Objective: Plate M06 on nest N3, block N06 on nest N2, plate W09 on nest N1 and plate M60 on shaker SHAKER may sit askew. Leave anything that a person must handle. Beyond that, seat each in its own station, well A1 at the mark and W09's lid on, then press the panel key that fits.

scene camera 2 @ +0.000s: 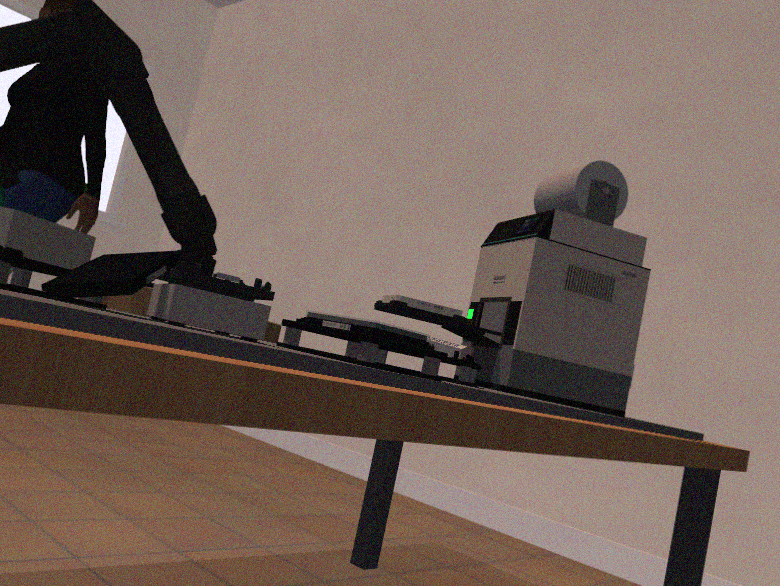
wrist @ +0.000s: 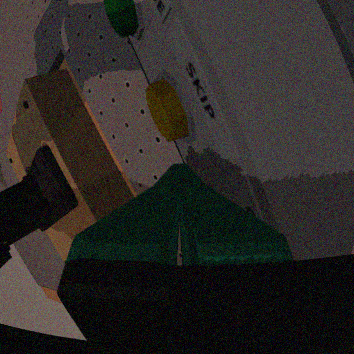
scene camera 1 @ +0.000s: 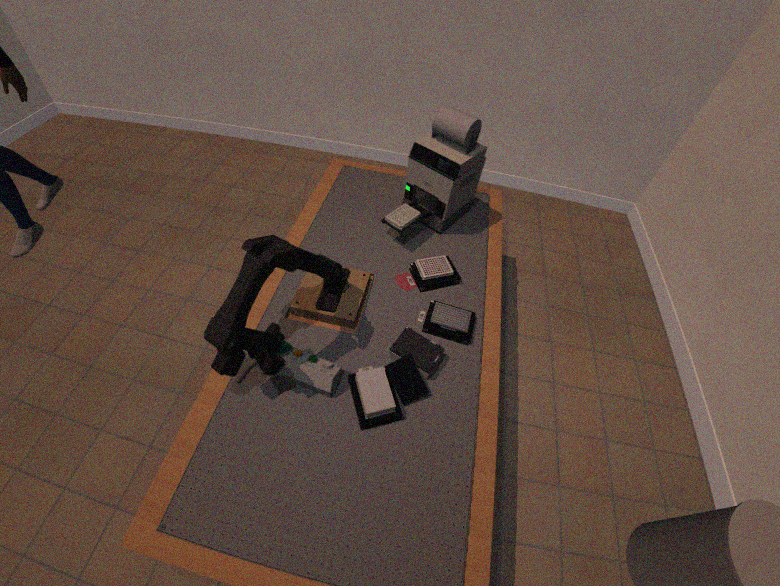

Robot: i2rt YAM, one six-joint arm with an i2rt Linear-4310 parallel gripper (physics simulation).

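Observation:
My gripper (wrist: 179, 175) (scene camera 1: 285, 347) is shut and empty. Its green fingertips touch each other beside the light key panel (scene camera 1: 322, 376) (wrist: 260, 95), near a yellow key (wrist: 167, 110) (scene camera 1: 297, 352) marked SKIP and a green key (wrist: 121, 17) (scene camera 1: 312, 357). Whether the tips touch the panel is hidden. A white plate or block (scene camera 1: 376, 390) sits on a black nest. A grey plate (scene camera 1: 448, 316) and a plate with reddish wells (scene camera 1: 434, 267) sit on two more nests. A light plate (scene camera 1: 402, 216) (scene camera 2: 422, 306) lies on the instrument's tray. Station names, A1 corners and small tilts are unreadable.
A dark-topped unit (scene camera 1: 416, 350) (scene camera 2: 211, 310) and a black slab (scene camera 1: 407, 379) (scene camera 2: 113, 272) stand between nests. A red card (scene camera 1: 404, 281) lies by one. The instrument (scene camera 1: 443, 179) (scene camera 2: 576, 315) shows a green light. A person (scene camera 1: 15, 182) (scene camera 2: 56, 119) is beyond the table; a wooden base (scene camera 1: 354, 308) supports the arm.

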